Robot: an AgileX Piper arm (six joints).
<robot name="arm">
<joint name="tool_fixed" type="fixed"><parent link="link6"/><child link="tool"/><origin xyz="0 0 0" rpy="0 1.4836 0"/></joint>
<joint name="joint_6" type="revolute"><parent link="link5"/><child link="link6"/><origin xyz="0.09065 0 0.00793" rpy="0 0 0"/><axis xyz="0.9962 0 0.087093"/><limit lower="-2.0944" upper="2.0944"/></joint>
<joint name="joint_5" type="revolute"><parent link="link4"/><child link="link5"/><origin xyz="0 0 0" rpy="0 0 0"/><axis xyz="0 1 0"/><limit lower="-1.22" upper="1.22"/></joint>
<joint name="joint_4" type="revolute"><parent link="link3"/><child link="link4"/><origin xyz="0.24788 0 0.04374" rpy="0 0 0"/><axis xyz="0.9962 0 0.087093"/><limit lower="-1.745" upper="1.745"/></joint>
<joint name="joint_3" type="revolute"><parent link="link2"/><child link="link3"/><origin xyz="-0.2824 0 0.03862" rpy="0 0 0"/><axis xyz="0 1 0"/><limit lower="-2.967" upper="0"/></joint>
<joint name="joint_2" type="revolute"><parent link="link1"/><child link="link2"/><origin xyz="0 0 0" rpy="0 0 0"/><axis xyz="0 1 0"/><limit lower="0" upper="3.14"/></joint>
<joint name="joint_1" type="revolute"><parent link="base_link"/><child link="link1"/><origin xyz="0 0 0.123" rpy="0 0 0"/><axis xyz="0 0 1"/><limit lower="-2.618" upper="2.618"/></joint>
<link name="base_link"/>
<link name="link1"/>
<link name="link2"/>
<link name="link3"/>
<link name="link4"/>
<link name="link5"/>
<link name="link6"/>
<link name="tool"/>
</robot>
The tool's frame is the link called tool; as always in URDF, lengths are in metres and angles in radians.
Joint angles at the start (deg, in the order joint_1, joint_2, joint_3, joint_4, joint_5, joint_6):
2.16, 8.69, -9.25, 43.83, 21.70, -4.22
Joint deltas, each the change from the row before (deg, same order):
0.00, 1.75, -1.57, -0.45, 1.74, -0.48
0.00, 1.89, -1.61, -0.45, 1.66, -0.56
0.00, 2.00, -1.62, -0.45, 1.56, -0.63
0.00, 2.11, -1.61, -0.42, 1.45, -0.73
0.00, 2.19, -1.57, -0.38, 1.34, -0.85
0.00, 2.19, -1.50, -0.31, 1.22, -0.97
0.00, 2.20, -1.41, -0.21, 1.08, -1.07
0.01, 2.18, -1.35, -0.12, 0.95, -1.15
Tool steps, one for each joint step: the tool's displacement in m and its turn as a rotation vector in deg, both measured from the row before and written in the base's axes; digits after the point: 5 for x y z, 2 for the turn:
0.00176, 0.00163, 0.00513, -1.06, 1.27, 1.24
0.00225, 0.00152, 0.00521, -1.12, 1.29, 1.21
0.00276, 0.00139, 0.00514, -1.17, 1.30, 1.17
0.00331, 0.00127, 0.00496, -1.21, 1.30, 1.14
0.00383, 0.00117, 0.00462, -1.25, 1.30, 1.12
0.00419, 0.00109, 0.00422, -1.26, 1.23, 1.11
0.00457, 0.00101, 0.00372, -1.22, 1.19, 1.08
0.00485, 0.00096, 0.00340, -1.17, 1.10, 1.06

